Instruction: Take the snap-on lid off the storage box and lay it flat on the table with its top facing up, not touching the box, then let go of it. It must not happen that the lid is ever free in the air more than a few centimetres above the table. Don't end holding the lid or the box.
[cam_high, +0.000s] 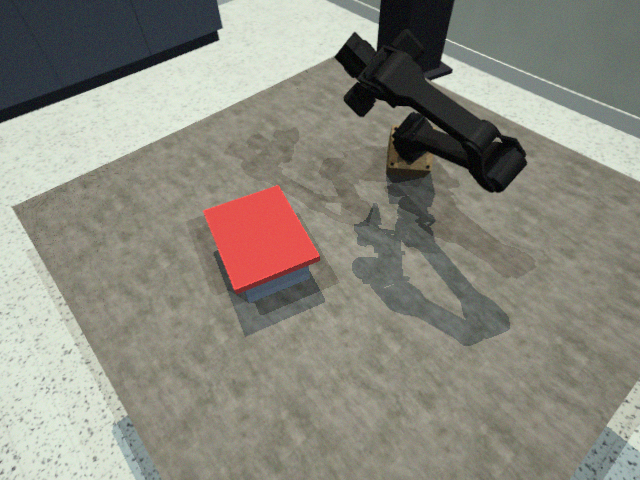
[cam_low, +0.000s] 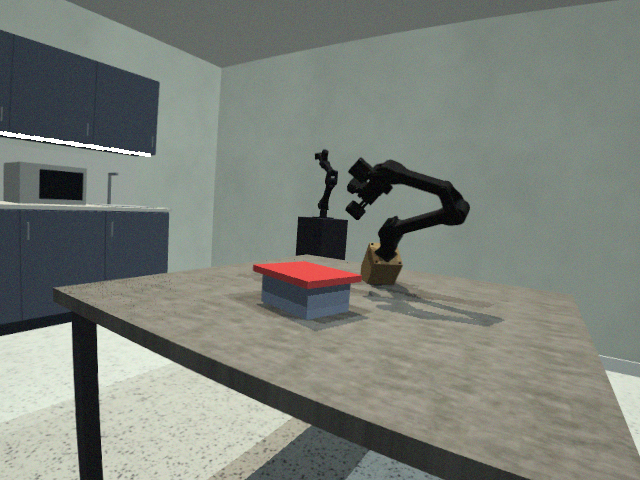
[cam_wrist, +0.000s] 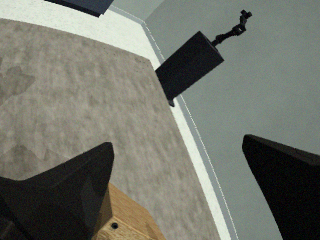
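Now: the red lid 390 mm ahead of my hand, 210 mm below it and 130 mm to the left of it. From my hand the other things lie so: blue storage box: 390 mm ahead, 260 mm below, 130 mm to the left.
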